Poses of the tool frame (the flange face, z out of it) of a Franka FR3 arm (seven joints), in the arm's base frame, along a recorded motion.
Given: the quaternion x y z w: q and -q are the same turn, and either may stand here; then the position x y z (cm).
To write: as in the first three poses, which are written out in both.
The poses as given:
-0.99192 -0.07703 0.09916 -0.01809 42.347 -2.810 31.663
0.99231 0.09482 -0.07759 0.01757 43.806 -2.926 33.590
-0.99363 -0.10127 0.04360 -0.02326 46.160 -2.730 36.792
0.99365 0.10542 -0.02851 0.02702 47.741 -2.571 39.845
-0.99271 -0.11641 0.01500 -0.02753 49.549 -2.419 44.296
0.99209 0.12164 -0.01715 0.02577 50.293 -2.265 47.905
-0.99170 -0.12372 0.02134 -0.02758 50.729 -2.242 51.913
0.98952 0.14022 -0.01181 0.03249 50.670 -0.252 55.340
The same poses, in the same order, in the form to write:
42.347 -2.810 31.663 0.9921 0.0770 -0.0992 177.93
43.806 -2.926 33.590 0.9925 0.0948 -0.0776 177.99
46.160 -2.730 36.792 0.9939 0.1013 -0.0436 177.33
47.741 -2.571 39.845 0.9940 0.1055 -0.0285 176.90
49.549 -2.419 44.296 0.9931 0.1165 -0.0150 176.84
50.293 -2.265 47.905 0.9924 0.1217 -0.0172 177.05
50.729 -2.242 51.913 0.9921 0.1238 -0.0213 176.84
50.670 -0.252 55.340 0.9900 0.1403 -0.0118 176.28

